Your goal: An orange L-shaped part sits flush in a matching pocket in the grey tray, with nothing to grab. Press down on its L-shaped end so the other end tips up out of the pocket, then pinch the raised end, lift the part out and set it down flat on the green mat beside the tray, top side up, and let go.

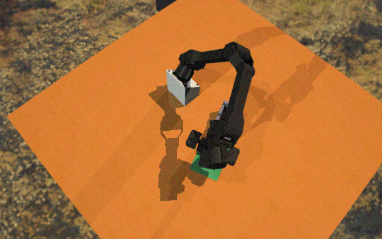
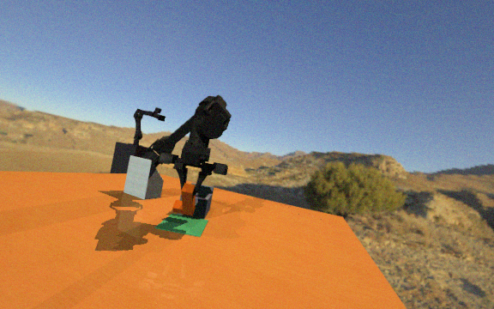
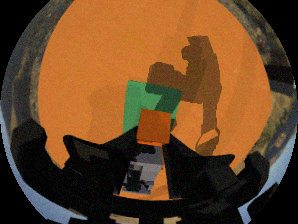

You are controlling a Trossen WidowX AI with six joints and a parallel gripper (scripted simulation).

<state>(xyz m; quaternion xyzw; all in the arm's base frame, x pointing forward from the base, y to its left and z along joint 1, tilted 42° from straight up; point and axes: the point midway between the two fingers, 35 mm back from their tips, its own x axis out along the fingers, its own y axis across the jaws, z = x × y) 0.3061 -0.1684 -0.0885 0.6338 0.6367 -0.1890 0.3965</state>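
Now: gripper tip 20 mm past the orange L-shaped part, 20 mm to the right of it and 30 mm above it. Also, from my gripper tip: green mat: 10 mm behind, 20 mm to the left, 110 mm below.
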